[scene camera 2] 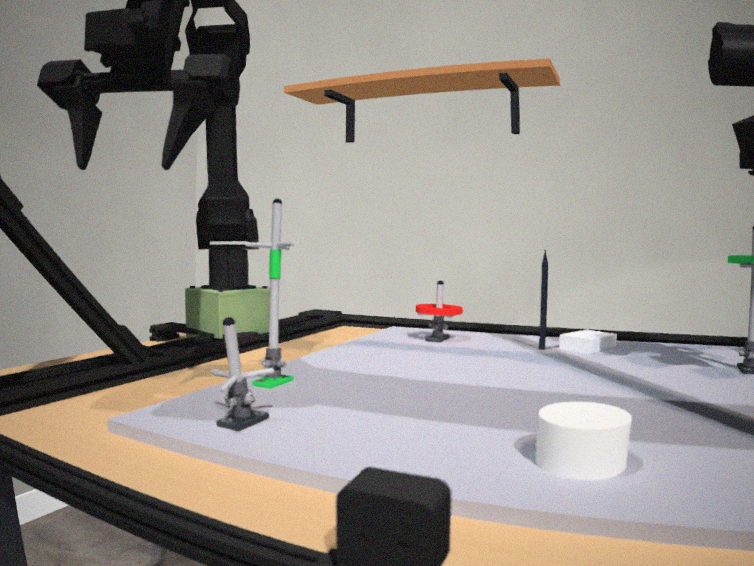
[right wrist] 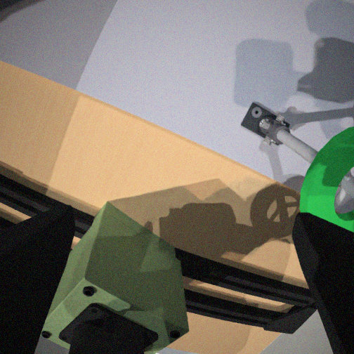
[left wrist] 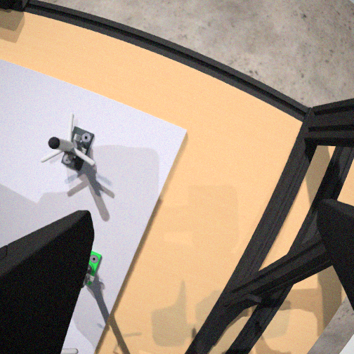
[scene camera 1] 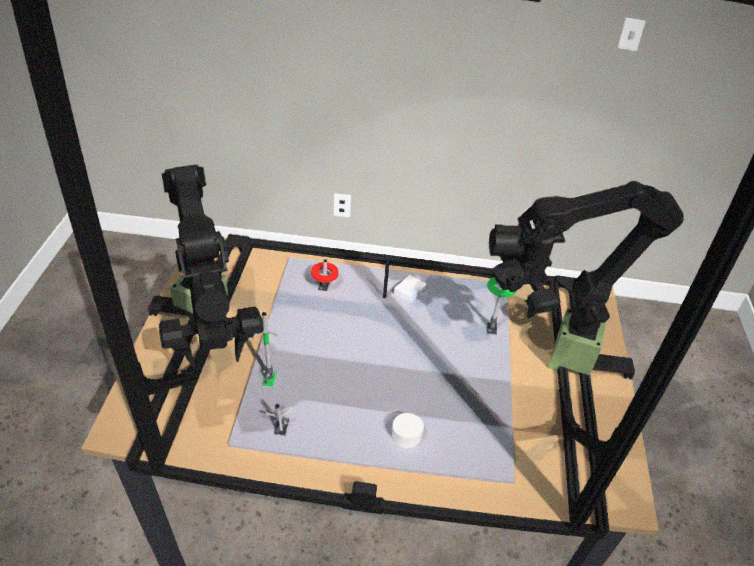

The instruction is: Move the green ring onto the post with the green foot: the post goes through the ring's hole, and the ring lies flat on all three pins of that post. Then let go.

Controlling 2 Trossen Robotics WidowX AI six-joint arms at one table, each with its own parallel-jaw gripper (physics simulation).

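Seen in the pictures: left gripper, fingertip midpoint: (scene camera 2: pixel 122 168) (scene camera 1: pixel 215 364); right gripper, fingertip midpoint: (scene camera 1: pixel 521 304); left arm's base, origin of the base link: (scene camera 2: pixel 228 288); right arm's base, origin of the base link: (scene camera 1: pixel 583 327).
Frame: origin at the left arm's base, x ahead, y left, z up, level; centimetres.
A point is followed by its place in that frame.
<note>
The green ring (scene camera 1: pixel 503 294) {x 70.7, y 23.2, z 6.7 cm} (scene camera 2: pixel 739 259) {x 67.8, y 23.3, z 6.2 cm} (right wrist: pixel 318 175) sits around a tall grey post with a black foot at the right in scene camera 1; its far part is cut off in the right wrist view. The post with the green foot (scene camera 1: pixel 266 355) {x 27.7, y -13.2, z 0.1 cm} (scene camera 2: pixel 274 310) {x 28.1, y -13.1, z 0.2 cm} stands upright at the left, ringless, with a green band and pins high up; its green foot (left wrist: pixel 95 259) is partly hidden in the left wrist view. My left gripper (scene camera 1: pixel 215 358) {x 27.1, y -29.8, z 14.0 cm} (scene camera 2: pixel 124 167) {x 27.1, y -29.8, z 14.0 cm} (left wrist: pixel 208 218) is open and empty, high beside that post. My right gripper (scene camera 1: pixel 524 292) {x 75.7, y 18.8, z 9.5 cm} (right wrist: pixel 186 222) is open and empty, close to the ring; one finger overlaps the ring's edge in its wrist view.
A red ring (scene camera 1: pixel 324 279) {x 26.4, y 17.6, z -2.4 cm} (scene camera 2: pixel 439 310) {x 27.1, y 17.7, z -2.6 cm} is on a short post at the back. A short bare post (scene camera 1: pixel 279 420) {x 37.5, y -25.1, z -3.4 cm} (scene camera 2: pixel 233 359) {x 37.5, y -24.8, z -1.9 cm} (left wrist: pixel 65 145), a white cylinder (scene camera 1: pixel 407 429) {x 62.4, y -14.9, z -4.0 cm} (scene camera 2: pixel 582 439) {x 63.3, y -17.0, z -4.7 cm}, a dark spike (scene camera 1: pixel 385 280) {x 40.9, y 23.3, z -1.3 cm} (scene camera 2: pixel 543 304) {x 41.0, y 23.2, z -1.1 cm} and a white block (scene camera 1: pixel 409 288) {x 46.2, y 27.7, z -5.5 cm} (scene camera 2: pixel 587 341) {x 47.4, y 24.8, z -5.8 cm} stand on the mat.
</note>
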